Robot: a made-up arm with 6 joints.
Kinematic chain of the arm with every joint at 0, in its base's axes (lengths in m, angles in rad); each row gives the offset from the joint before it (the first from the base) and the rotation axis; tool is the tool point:
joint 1: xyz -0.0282 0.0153 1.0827 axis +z
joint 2: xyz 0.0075 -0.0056 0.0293 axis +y
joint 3: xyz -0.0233 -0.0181 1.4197 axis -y
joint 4: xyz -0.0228 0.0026 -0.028 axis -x
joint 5: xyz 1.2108 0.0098 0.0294 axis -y
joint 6: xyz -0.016 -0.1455 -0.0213 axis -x
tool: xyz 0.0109 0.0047 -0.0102
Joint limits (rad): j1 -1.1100..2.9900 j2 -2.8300..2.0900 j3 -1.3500..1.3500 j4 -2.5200..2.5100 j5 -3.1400..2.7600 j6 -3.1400..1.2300
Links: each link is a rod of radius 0.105 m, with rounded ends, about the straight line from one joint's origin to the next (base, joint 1, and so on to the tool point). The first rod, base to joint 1, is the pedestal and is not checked.
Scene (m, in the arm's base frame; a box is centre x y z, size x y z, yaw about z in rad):
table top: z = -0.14
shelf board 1: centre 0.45 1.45 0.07 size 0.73 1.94 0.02 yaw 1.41
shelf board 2: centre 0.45 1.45 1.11 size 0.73 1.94 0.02 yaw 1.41
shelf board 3: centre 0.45 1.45 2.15 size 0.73 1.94 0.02 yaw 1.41
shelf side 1: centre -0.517 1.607 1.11 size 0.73 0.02 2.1 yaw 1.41
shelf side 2: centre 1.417 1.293 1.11 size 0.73 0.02 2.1 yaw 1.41
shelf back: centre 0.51 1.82 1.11 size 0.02 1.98 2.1 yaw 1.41
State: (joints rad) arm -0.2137 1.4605 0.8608 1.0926 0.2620 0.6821
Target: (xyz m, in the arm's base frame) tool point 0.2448 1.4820 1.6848
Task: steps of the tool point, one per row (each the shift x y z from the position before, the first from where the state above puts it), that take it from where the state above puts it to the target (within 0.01 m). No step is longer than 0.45 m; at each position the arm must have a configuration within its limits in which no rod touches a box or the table.
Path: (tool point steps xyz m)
1: -0.0402 0.2986 0.2715
2: -0.1459 0.2782 0.2473
3: -0.2380 0.2298 0.2084
4: -0.3083 0.1589 0.1571
5: -0.3499 0.0739 0.0956
6: -0.3600 -0.0151 0.0279
7: -0.1666 0.1730 -0.0046
8: -0.1939 0.1204 -0.0046
9: -0.2069 0.0653 -0.0048
10: -0.2053 0.0111 -0.0051
11: 0.0514 0.3470 0.0302
12: 0.0586 0.3312 -0.0303

